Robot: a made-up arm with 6 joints. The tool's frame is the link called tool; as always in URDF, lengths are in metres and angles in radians. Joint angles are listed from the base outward. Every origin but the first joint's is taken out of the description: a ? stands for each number. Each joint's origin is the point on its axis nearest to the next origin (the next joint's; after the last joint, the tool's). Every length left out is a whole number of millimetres.
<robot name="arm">
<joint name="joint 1" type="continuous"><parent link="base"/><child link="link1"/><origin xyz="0.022 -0.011 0.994" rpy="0 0 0"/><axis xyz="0 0 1"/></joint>
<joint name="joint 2" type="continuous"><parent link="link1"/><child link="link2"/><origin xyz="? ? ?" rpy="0 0 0"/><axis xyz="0 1 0"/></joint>
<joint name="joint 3" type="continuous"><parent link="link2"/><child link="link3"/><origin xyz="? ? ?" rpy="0 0 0"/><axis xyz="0 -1 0"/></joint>
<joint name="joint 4" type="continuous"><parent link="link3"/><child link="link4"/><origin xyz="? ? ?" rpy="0 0 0"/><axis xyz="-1 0 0"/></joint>
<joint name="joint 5" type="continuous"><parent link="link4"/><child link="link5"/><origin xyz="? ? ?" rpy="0 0 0"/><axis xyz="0 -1 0"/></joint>
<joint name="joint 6" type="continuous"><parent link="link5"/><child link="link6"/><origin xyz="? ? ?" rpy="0 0 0"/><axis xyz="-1 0 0"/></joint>
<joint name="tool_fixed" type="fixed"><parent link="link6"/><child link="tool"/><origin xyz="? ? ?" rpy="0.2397 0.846 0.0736"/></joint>
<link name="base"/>
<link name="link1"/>
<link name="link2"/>
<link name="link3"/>
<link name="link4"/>
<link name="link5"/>
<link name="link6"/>
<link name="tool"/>
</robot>
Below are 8 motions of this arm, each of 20 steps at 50 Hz.
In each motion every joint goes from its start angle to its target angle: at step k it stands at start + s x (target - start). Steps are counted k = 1, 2, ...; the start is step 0. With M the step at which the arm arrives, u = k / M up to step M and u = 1 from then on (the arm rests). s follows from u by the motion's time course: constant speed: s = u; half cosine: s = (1 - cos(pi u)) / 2; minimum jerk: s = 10 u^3 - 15 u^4 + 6 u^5.
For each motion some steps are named. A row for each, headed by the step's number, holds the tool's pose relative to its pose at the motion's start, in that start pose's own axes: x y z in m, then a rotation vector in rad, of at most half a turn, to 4 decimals.
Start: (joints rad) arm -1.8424 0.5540 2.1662 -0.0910 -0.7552 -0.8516
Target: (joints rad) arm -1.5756 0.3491 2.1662 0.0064 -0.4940 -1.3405
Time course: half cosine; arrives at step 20
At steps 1, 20:
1: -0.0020 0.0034 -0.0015 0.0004 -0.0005 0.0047
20: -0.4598 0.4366 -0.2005 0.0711 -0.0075 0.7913

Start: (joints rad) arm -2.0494 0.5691 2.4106 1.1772 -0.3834 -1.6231
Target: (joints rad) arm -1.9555 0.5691 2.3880 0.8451 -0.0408 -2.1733
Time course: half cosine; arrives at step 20
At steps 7, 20:
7: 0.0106 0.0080 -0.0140 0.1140 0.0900 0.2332
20: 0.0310 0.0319 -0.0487 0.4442 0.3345 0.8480

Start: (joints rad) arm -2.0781 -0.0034 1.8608 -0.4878 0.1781 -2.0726
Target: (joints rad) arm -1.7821 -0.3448 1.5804 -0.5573 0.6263 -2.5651
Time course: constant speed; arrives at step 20
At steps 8, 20:
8: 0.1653 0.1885 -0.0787 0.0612 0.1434 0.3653
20: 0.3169 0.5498 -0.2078 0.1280 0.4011 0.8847

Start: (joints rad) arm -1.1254 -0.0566 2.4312 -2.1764 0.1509 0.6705
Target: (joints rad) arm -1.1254 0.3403 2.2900 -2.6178 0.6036 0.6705
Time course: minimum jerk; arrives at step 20
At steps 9, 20:
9: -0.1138 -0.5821 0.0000 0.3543 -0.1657 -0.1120
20: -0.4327 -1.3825 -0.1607 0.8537 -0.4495 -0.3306

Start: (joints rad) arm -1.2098 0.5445 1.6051 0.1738 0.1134 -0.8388
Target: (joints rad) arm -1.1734 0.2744 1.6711 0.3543 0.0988 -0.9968
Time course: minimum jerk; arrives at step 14
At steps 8, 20:
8: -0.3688 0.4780 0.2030 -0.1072 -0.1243 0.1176
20: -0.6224 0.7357 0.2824 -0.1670 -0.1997 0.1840

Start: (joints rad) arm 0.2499 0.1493 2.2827 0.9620 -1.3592 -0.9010
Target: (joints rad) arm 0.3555 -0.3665 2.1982 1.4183 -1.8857 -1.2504
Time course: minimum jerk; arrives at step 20
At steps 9, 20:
9: -0.5304 -0.1508 0.1652 0.3530 -0.0570 0.0852
20: -1.2357 -0.5747 0.3729 0.9288 -0.1131 0.2564

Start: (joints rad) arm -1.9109 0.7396 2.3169 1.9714 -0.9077 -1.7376
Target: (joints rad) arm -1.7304 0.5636 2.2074 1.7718 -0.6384 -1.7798
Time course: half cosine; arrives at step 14
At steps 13, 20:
13: -0.1681 0.2244 0.2295 0.1024 0.3228 0.3376
20: -0.1701 0.2267 0.2330 0.1040 0.3265 0.3422

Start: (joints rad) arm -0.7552 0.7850 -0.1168 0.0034 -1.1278 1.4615
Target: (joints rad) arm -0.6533 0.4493 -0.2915 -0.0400 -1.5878 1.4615
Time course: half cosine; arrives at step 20
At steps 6, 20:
6: -0.0831 0.0864 -0.0498 -0.0553 0.0162 0.0266
20: -0.3444 0.4571 -0.2199 -0.2711 0.0857 0.1247

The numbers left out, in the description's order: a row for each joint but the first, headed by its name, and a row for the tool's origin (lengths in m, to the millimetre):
joint 2: 0.288 0.015 0
joint 3: -0.013 0 1.425
joint 4: 1.766 0 0.245
joint 5: 0 0.016 -0.009
joint 6: 0.096 0 0.021
tool: 0 0.002 0.01

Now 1 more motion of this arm.
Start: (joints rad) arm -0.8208 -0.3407 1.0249 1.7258 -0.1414 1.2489
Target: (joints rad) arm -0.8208 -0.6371 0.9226 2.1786 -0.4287 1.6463
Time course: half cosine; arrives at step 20
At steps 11, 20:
11: 0.2000 -0.1050 -0.3916 -0.4139 0.1749 -0.2755
20: 0.3098 -0.1798 -0.6988 -0.7348 0.3130 -0.4327

